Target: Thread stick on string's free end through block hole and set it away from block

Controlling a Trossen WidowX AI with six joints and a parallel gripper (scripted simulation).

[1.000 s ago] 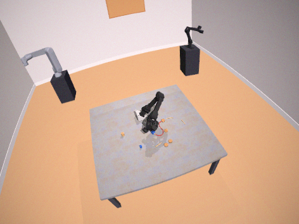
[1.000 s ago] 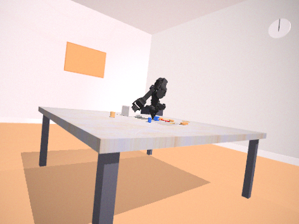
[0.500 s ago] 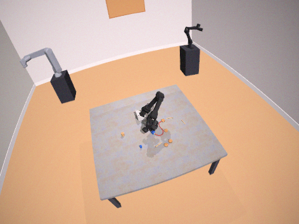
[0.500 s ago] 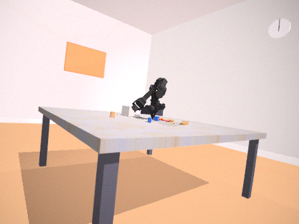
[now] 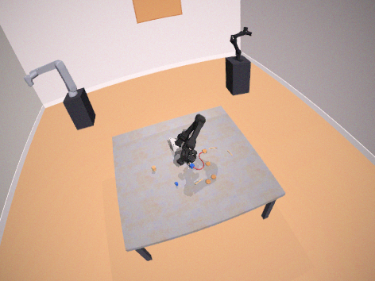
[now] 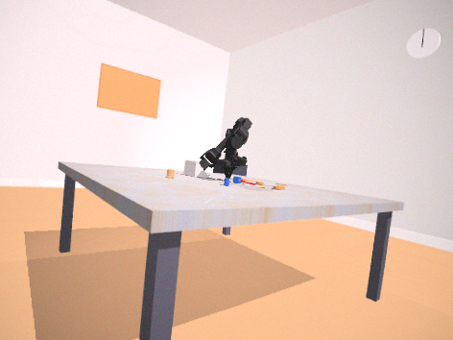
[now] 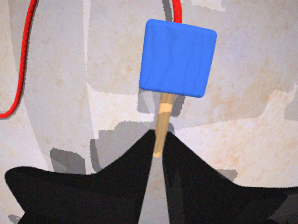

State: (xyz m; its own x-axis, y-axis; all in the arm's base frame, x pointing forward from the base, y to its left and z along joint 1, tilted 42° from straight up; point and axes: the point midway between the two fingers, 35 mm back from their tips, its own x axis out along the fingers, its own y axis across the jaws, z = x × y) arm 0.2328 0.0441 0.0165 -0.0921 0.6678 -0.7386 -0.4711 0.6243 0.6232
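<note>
Now: gripper tip 40 mm short of the blue block, 20 mm to the right of it and 10 mm below it. From my gripper tip the other things lie so: round wooden button 100 mm behind, 180 mm to the left; wooden block 20 mm behind, 300 mm to the right, 10 mm above; short stick 110 mm behind, 250 mm to the left, 10 mm below.
</note>
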